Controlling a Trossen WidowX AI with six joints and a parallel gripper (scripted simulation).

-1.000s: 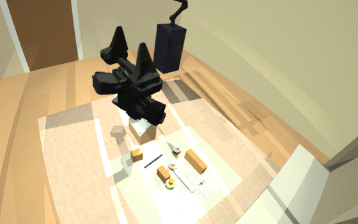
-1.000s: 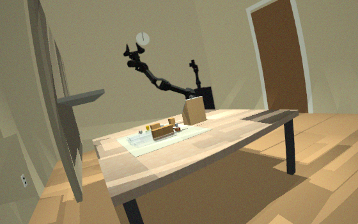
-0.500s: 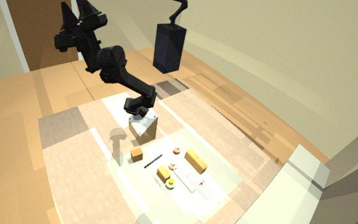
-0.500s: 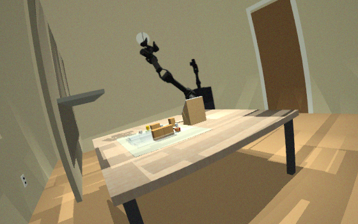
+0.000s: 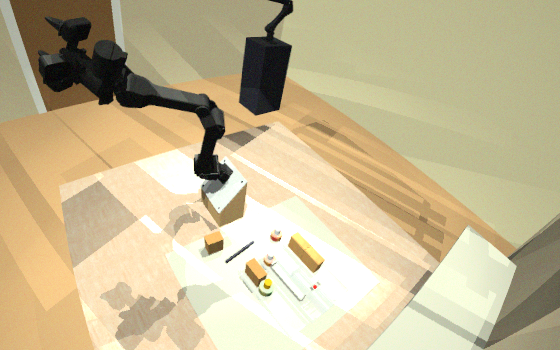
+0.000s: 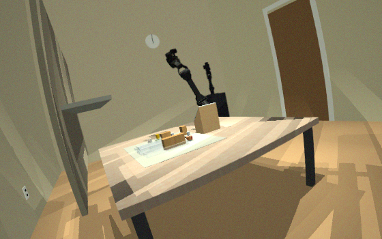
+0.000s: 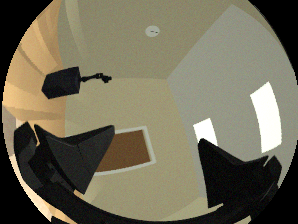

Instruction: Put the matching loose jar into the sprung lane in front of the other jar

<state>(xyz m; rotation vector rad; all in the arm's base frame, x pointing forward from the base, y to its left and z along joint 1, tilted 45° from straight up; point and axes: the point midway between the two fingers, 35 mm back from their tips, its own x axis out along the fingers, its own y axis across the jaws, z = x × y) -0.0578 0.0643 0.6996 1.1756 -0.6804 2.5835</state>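
My gripper tip is now 720 mm above the thin dark rod, 390 mm to the right of it and 340 mm short of it. From my gripper tip the other things lie so: clear sprung lane 710 mm below, 590 mm ahead, 480 mm to the left.
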